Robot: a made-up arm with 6 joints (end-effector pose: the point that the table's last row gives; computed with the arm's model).
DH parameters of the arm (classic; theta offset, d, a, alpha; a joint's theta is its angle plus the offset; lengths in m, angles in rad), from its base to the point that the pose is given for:
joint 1: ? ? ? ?
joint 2: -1.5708 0 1.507 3.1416
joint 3: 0 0 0 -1.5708
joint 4: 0 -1.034 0 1.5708
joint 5: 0 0.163 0 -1.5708
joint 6: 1.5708 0 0 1.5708
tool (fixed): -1.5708 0 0 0
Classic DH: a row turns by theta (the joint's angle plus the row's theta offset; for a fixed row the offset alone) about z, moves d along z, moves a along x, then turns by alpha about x.
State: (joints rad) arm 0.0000 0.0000 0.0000 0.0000 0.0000 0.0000
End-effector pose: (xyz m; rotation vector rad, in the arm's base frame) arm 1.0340 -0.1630 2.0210 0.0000 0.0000 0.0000
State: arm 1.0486 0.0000 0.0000 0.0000 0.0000 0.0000
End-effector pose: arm 0.6570 0.8149 2.0210 0.0000 0.0000 1.0486
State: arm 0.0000 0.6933 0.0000 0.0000 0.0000 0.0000
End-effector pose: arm 1.7584 -0.1630 1.0123 0.0000 0.6933 0.0000
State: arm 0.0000 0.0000 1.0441 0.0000 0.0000 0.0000
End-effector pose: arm 0.5198 -0.1630 2.9149 0.0000 -1.0441 0.0000
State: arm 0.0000 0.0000 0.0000 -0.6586 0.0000 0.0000
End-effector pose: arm 1.0340 -0.1289 1.9212 0.6586 0.0000 0.0000
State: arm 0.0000 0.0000 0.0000 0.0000 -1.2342 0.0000
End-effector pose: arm 1.0340 -0.1630 2.0210 0.0000 1.2342 0.0000
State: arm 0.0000 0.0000 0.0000 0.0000 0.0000 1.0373
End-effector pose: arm 1.0340 -0.1630 2.0210 -1.0373 0.0000 0.0000
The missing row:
joint 1: 0 0.514 0 -1.5708
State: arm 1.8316 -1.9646 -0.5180 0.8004 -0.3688 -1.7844
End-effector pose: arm 0.4654 -1.3037 0.9763 1.9011 0.1135 1.7408
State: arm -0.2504 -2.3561 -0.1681 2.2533 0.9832 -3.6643
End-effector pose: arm -1.6867 0.5375 0.2185 0.2952 -0.8709 0.9778
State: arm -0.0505 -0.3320 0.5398 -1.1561 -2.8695 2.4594
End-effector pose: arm 0.2847 -0.0801 2.6342 -1.5117 -0.7570 2.5986
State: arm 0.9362 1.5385 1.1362 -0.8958 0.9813 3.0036
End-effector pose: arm 1.5095 1.8787 0.0407 -2.1153 -0.3628 -0.1690
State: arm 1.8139 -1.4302 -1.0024 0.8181 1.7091 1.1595
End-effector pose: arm 0.2527 -0.5562 1.2624 0.8424 -2.3648 0.0122
